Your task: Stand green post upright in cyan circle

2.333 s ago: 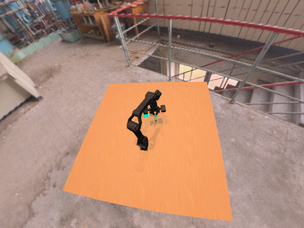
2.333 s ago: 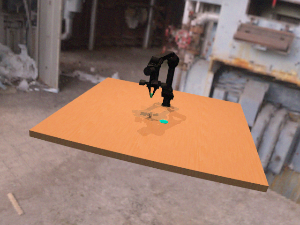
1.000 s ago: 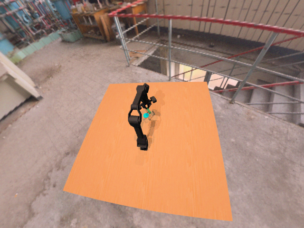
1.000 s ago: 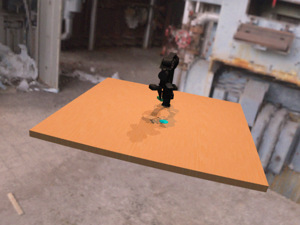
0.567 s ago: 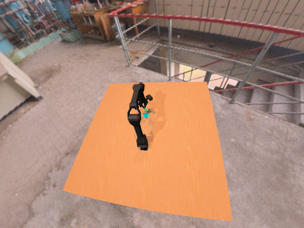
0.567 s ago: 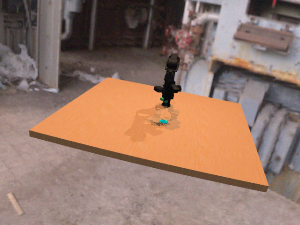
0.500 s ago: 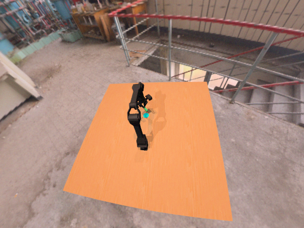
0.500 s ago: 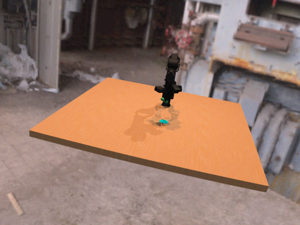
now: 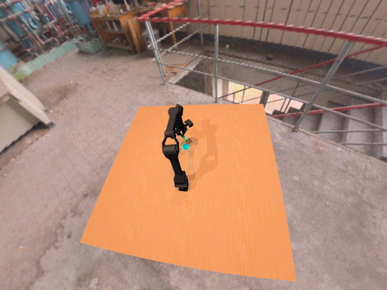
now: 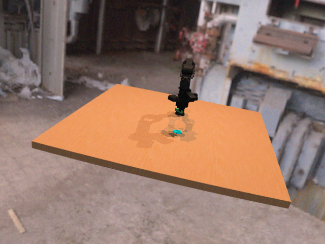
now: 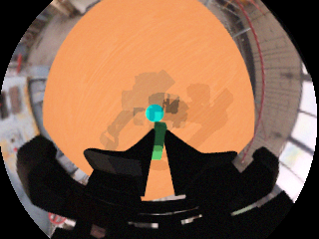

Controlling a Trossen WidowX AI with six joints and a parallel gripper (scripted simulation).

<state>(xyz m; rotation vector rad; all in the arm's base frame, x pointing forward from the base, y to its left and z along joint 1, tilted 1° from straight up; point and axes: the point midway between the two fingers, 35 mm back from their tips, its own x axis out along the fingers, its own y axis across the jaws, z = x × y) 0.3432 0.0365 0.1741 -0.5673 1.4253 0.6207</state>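
My gripper tip is 140 mm above the cyan circle and 10 mm past it. The rest, counted from my gripper tip: green post (20 mm to the right, 20 mm behind).
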